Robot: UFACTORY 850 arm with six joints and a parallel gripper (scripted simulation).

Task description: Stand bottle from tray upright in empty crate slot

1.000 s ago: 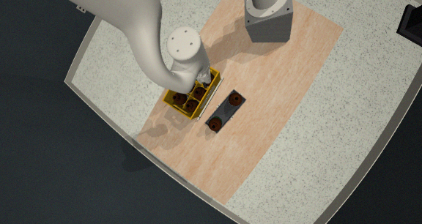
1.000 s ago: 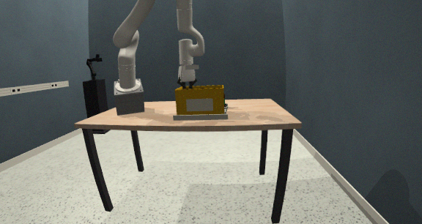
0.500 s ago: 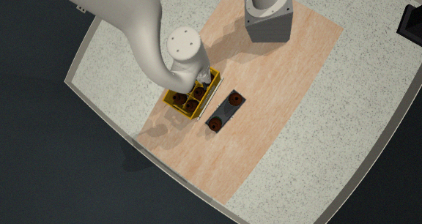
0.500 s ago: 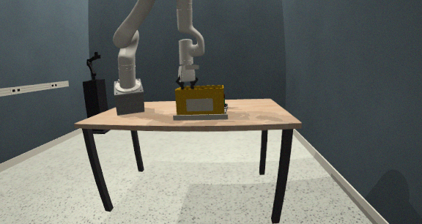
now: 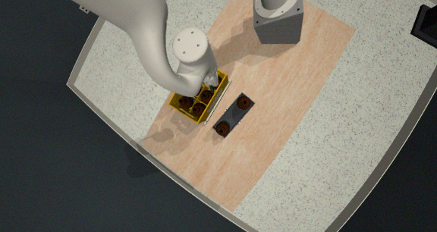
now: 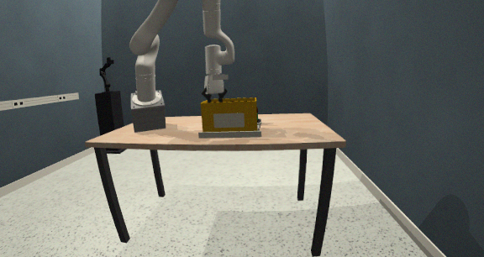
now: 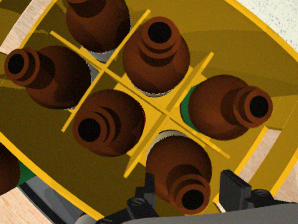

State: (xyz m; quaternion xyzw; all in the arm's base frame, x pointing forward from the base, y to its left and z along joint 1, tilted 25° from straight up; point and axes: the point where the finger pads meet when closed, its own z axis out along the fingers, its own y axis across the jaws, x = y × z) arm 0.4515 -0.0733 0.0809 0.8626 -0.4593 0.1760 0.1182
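My hand is 7 cm above the brown bottle. Round my hand: dark tray (17 cm to the left, 15 cm below, 12 cm ahead); then yellow crate (8 cm below, 8 cm ahead, 5 cm to the right).
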